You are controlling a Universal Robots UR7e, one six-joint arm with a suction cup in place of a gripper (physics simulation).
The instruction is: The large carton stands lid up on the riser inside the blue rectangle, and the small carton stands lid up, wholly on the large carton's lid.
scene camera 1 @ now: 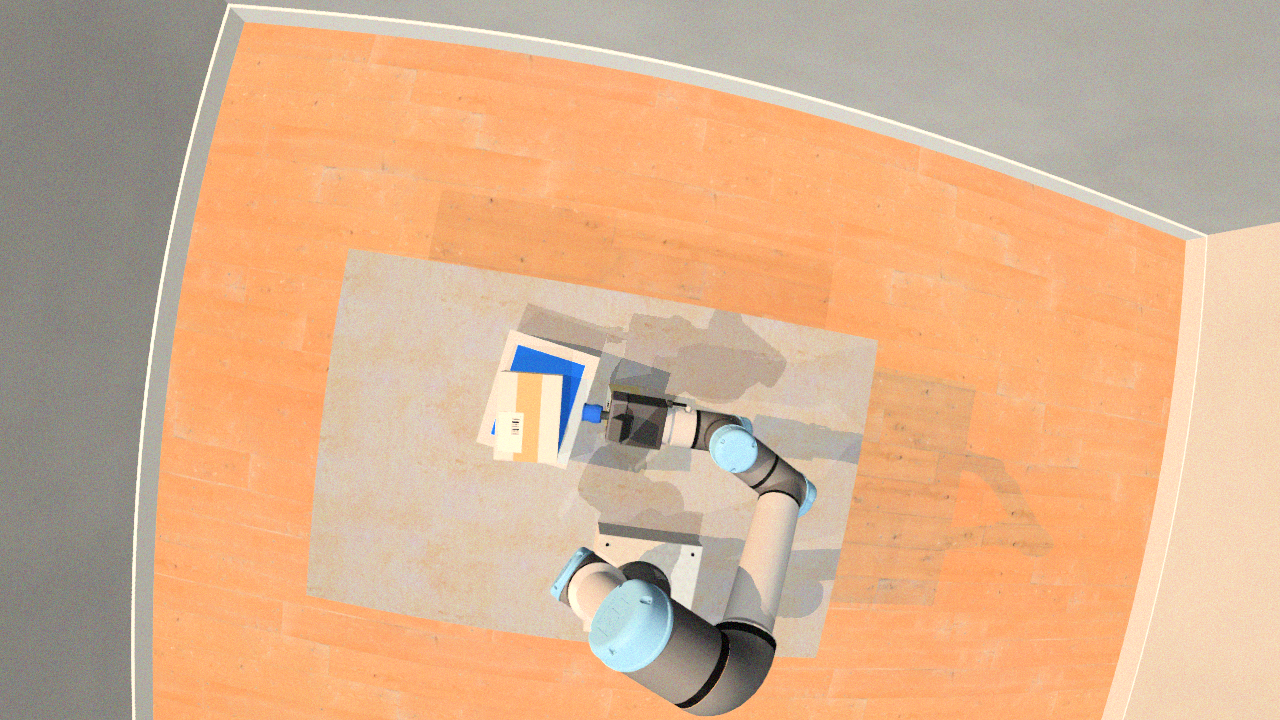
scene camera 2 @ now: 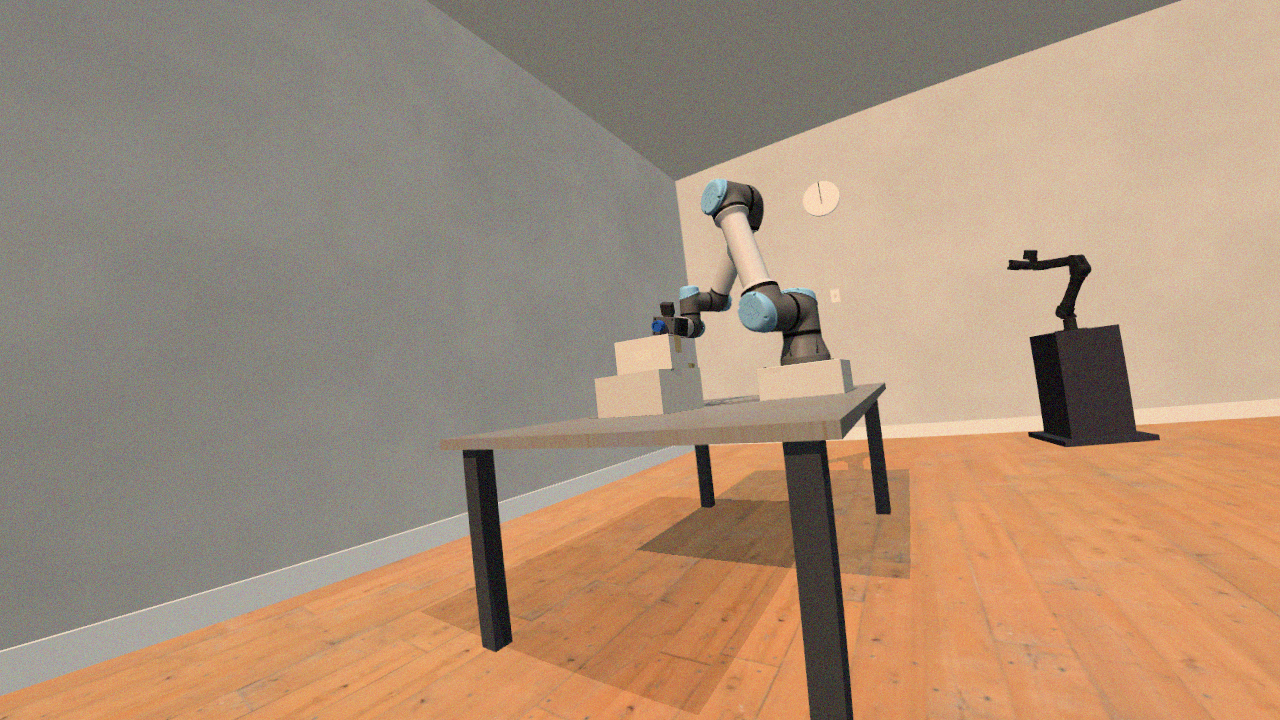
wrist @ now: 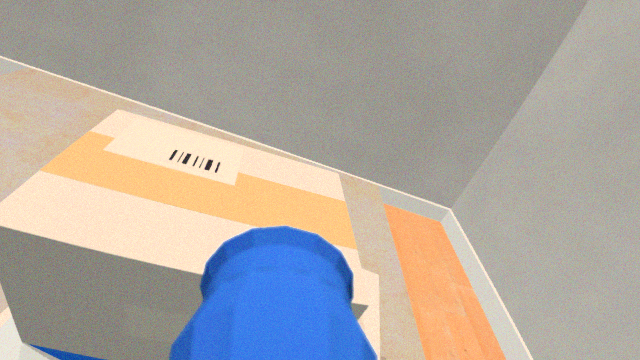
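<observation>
The large carton (scene camera 1: 527,416) (scene camera 2: 642,355) (wrist: 178,196) is cream with an orange tape strip and a barcode label. It stands lid up on the white riser (scene camera 2: 640,393). It covers the lower left part of the blue rectangle (scene camera 1: 546,360), and blue shows along its far and right sides. My blue suction cup (scene camera 1: 592,412) (scene camera 2: 657,326) (wrist: 277,268) points sideways at the carton's near upper edge and holds nothing. I see no small carton in any view.
The riser stands near the middle of the grey table (scene camera 1: 402,537) (scene camera 2: 670,427). The arm's base sits on a pale block (scene camera 2: 803,379) near the table's edge. A second black arm on a dark pedestal (scene camera 2: 1083,380) stands far off by the wall.
</observation>
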